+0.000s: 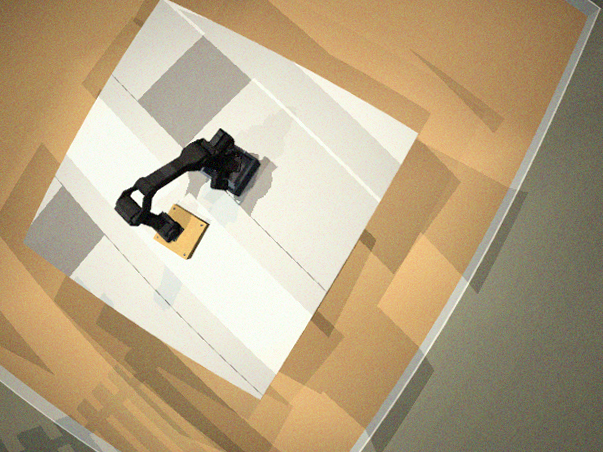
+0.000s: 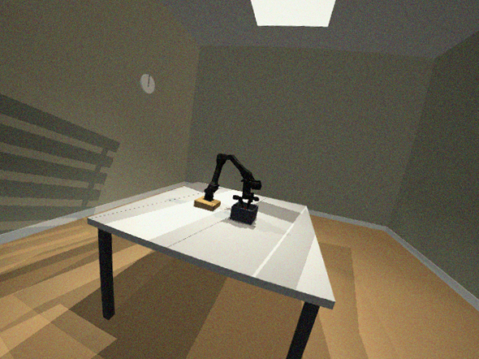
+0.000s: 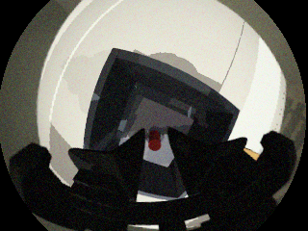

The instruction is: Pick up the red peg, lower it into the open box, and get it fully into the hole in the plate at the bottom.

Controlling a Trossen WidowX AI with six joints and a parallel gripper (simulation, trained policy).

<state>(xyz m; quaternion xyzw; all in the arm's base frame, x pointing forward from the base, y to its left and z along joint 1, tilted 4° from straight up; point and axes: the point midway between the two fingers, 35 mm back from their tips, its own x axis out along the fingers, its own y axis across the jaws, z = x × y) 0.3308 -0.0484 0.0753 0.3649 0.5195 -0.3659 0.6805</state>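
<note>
My gripper tip is 10 mm to the right of the red peg and 20 mm above it. The rest, counted from my gripper tip: dark box 10 mm to the left, 40 mm below; plate 10 mm to the left, 20 mm below.
</note>
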